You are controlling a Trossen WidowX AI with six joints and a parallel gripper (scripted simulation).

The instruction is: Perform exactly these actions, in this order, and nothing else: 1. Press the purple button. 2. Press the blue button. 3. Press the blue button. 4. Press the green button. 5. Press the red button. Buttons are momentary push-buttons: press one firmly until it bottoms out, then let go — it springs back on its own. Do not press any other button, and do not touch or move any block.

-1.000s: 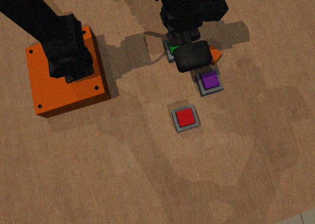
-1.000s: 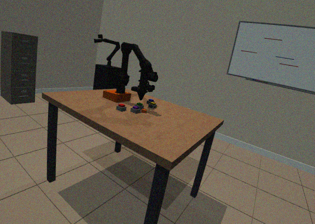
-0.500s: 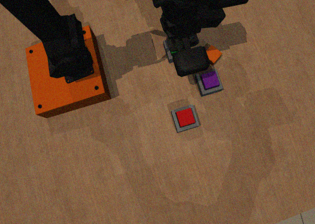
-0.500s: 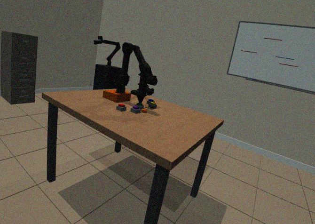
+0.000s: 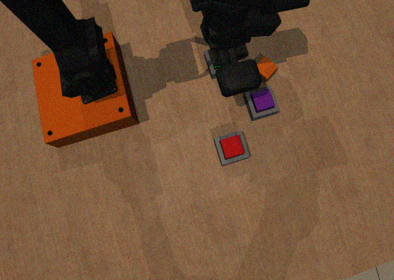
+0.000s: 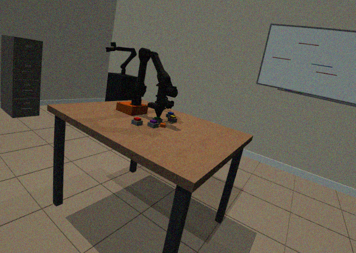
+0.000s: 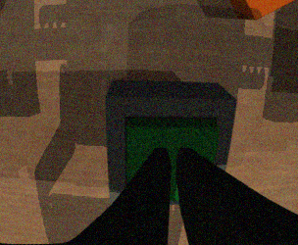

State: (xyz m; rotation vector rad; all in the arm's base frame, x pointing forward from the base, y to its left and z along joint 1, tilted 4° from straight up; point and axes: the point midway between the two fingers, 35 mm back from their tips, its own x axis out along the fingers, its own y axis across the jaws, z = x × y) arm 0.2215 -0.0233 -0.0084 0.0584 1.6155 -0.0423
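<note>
Now: the green button 1 cm below my gripper tip. The rest, counted from my gripper tip: yellow button (13 cm to the left, 4 cm ahead); purple button (10 cm to the right, 4 cm ahead); orange block (7 cm ahead, 4 cm to the right, 2 cm below).
</note>
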